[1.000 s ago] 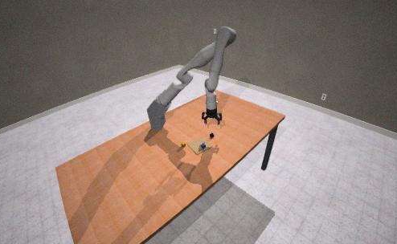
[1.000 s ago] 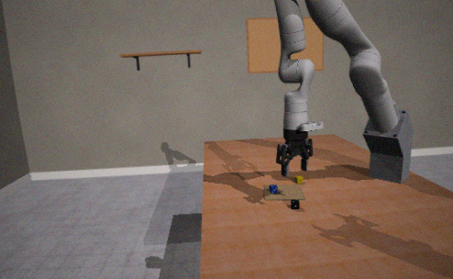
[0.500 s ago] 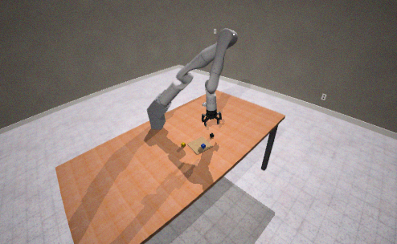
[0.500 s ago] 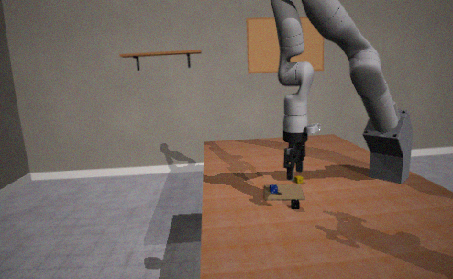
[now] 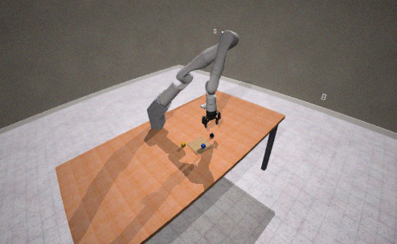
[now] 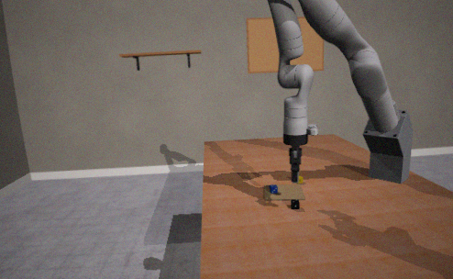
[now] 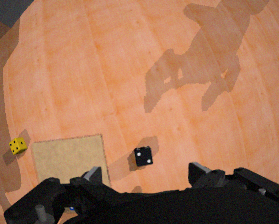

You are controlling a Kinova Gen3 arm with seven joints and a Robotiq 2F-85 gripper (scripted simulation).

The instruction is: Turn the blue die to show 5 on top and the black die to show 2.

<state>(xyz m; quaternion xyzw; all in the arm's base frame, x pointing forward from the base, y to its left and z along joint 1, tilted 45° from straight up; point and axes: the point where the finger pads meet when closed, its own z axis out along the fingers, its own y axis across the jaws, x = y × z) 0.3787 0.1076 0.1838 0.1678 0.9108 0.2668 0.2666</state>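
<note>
Now: hand 10 cm above the black die. Round my hand: blue die: 6 cm ahead, 13 cm to the right, 9 cm below; then yellow die: 6 cm behind, 23 cm to the right, 10 cm below; then tan mat: 2 cm ahead, 13 cm to the right, 11 cm below.
</note>
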